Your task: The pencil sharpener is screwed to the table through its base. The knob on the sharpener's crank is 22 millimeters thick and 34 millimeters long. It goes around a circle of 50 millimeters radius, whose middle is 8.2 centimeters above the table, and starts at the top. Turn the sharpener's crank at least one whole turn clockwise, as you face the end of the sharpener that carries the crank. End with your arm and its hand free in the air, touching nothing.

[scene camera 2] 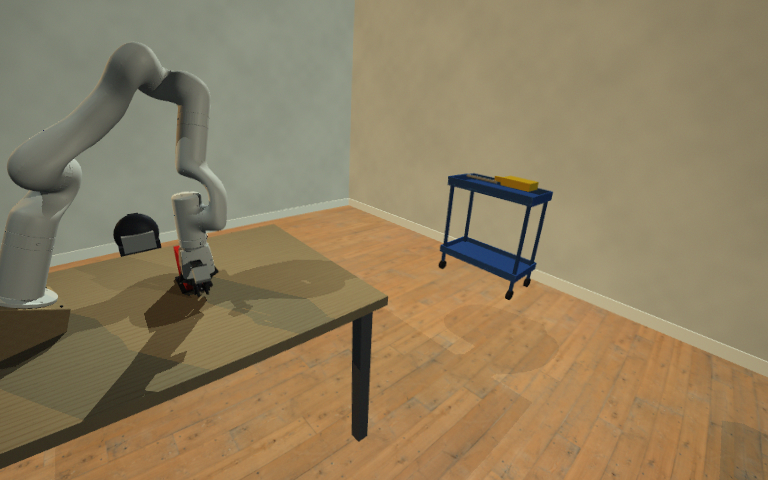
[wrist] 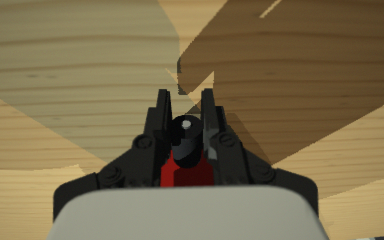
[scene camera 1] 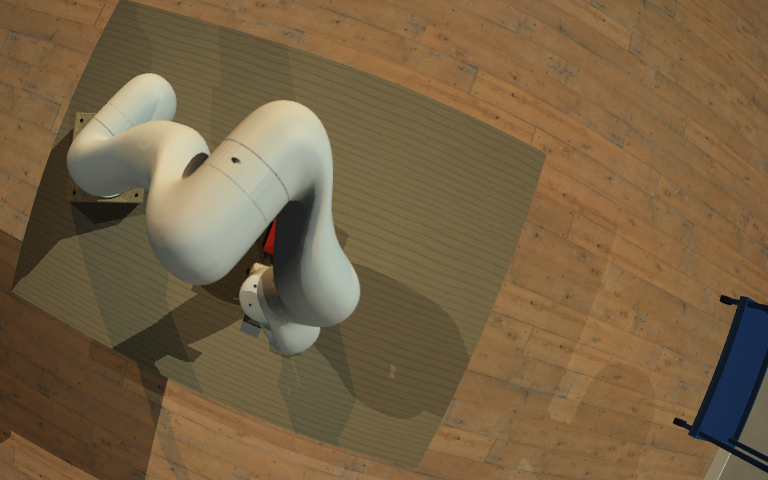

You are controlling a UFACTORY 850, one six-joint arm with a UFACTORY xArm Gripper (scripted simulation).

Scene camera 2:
my gripper: 202,294
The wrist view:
my gripper: 186,104
black crank knob: 186,144
